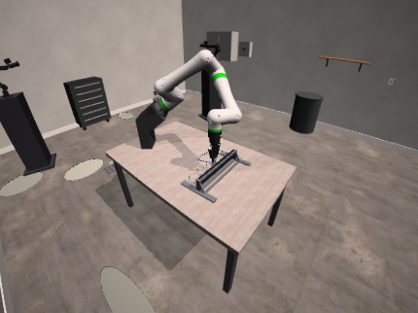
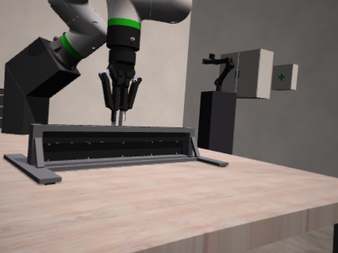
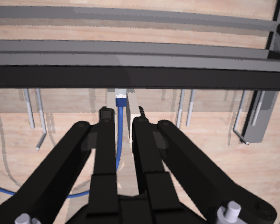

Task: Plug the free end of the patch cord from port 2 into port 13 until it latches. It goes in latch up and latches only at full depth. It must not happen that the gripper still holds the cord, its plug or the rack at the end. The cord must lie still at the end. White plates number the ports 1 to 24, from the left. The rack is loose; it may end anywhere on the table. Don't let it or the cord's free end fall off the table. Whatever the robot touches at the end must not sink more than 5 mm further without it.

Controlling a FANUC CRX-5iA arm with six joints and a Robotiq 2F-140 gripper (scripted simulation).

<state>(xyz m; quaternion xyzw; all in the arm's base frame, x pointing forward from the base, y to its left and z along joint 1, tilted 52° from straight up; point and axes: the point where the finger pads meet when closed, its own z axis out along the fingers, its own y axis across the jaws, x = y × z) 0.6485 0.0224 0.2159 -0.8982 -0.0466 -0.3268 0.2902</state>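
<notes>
Now: hand 10 mm short of the pale plug and 30 mm above it.
</notes>
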